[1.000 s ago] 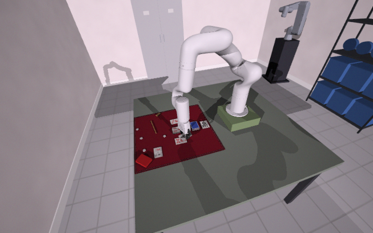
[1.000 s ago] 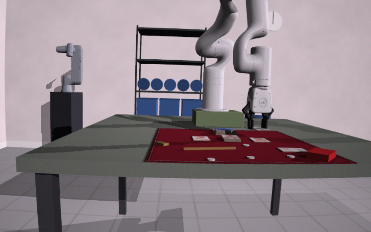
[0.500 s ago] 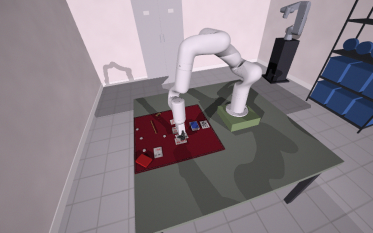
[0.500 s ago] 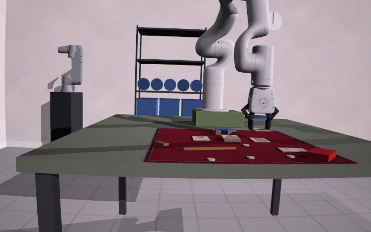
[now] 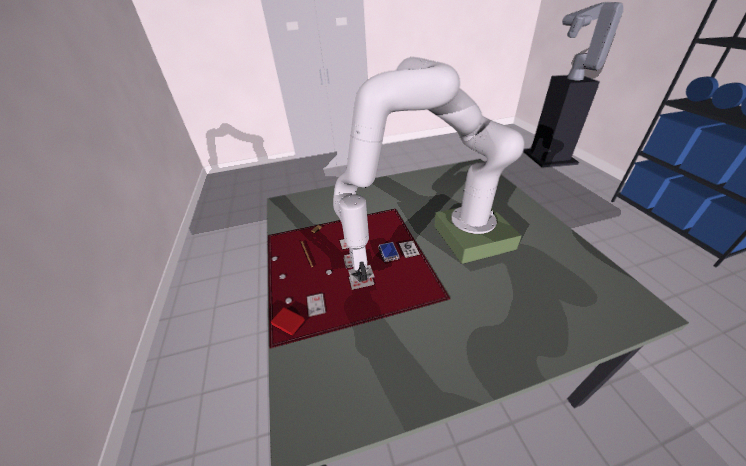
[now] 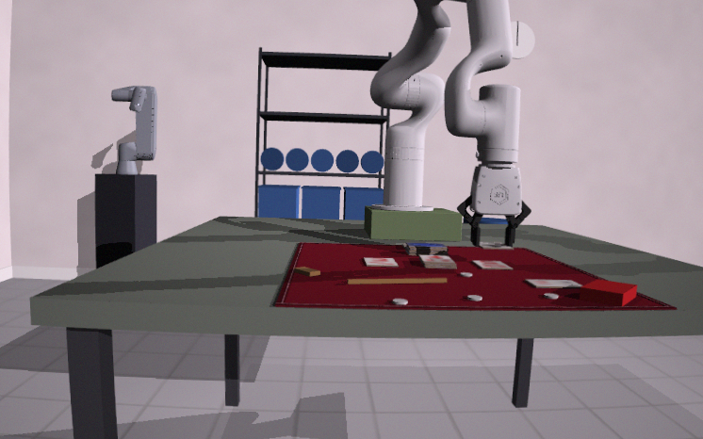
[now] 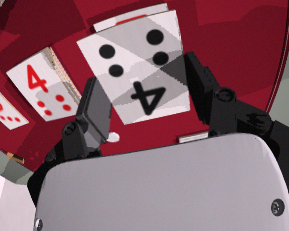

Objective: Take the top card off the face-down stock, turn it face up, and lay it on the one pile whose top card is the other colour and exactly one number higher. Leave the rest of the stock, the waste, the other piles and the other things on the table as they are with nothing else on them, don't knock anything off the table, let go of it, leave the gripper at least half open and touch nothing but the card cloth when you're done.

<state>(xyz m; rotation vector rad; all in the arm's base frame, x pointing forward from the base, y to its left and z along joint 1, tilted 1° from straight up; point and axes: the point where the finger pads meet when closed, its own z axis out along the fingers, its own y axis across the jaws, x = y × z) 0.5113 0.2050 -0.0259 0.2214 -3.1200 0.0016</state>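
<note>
Right now my hand is 11 cm to the left of the red card cloth, 7 cm above it and 6 cm short of it. Also, from my hand: red box: 27 cm ahead, 15 cm to the left, 5 cm below; wooden stick: 22 cm ahead, 19 cm to the right, 5 cm below; face-up card: 17 cm ahead, 9 cm to the left, 6 cm below.
</note>
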